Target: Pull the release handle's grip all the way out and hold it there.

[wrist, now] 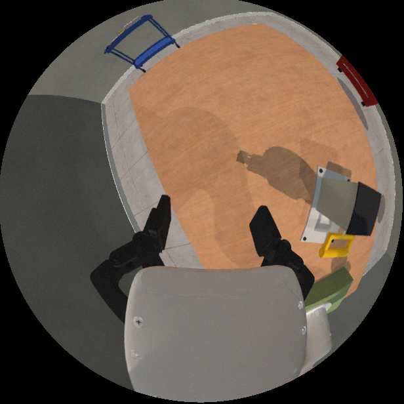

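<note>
The release handle's yellow grip (334,252), a rectangular loop, shows at the right of the wrist view, at the lower end of a pale mounting plate (311,228) with dark bolts. A box-shaped housing (337,201) with a grey-beige side and a black end stands on the plate. How far out the grip stands cannot be told. My gripper (214,211) is open with nothing between its fingers. It is apart from the grip, which lies to the right of the right finger.
The wooden surface (210,75) carries the plate. A green block-like object (330,291) is at the lower right, near the grip and partly hidden by the gripper body. A blue cart (155,51) stands at the upper left, and a red slatted object (358,83) at the upper right.
</note>
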